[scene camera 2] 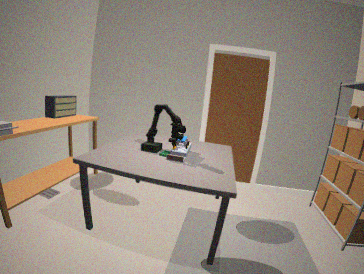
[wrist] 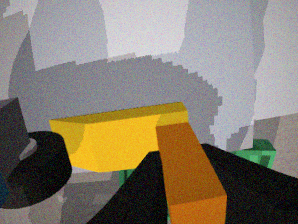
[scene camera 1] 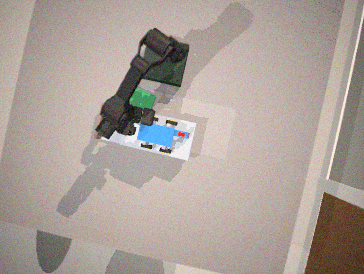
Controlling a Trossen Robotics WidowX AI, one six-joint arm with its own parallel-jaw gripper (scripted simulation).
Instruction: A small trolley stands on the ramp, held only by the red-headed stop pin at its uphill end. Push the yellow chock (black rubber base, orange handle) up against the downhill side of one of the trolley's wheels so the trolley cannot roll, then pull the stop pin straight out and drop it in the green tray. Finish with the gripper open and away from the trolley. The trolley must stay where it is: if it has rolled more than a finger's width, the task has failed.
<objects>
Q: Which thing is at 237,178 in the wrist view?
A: My gripper.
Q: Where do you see a blue trolley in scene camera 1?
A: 156,134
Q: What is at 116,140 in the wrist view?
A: A yellow chock.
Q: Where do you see a ramp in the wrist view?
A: At 65,65
</objects>
